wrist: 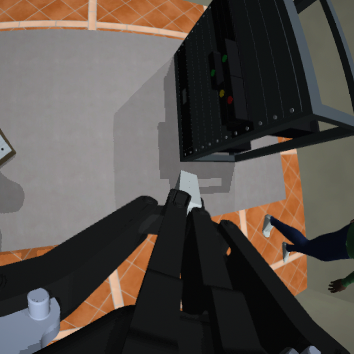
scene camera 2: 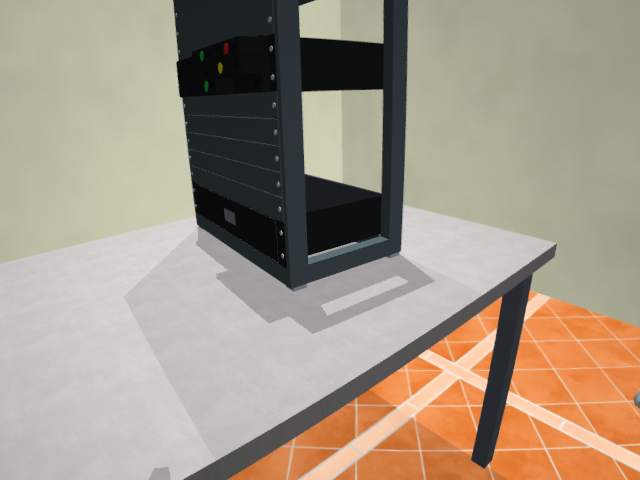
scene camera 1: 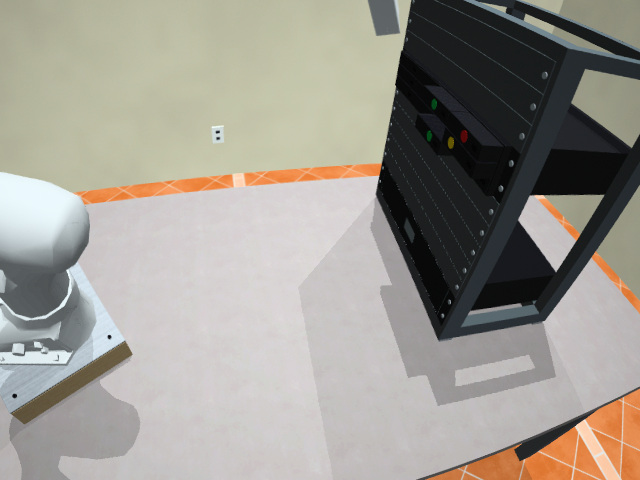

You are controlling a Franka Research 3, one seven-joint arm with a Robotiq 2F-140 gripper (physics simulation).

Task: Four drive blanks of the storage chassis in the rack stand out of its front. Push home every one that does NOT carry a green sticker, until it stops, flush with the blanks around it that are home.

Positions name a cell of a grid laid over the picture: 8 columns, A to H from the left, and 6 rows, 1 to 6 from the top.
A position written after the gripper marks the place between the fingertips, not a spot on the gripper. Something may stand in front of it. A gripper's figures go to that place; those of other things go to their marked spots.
Labels:
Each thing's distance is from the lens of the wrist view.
gripper (wrist: E4): 20 cm
rack (wrist: G1): 53 cm

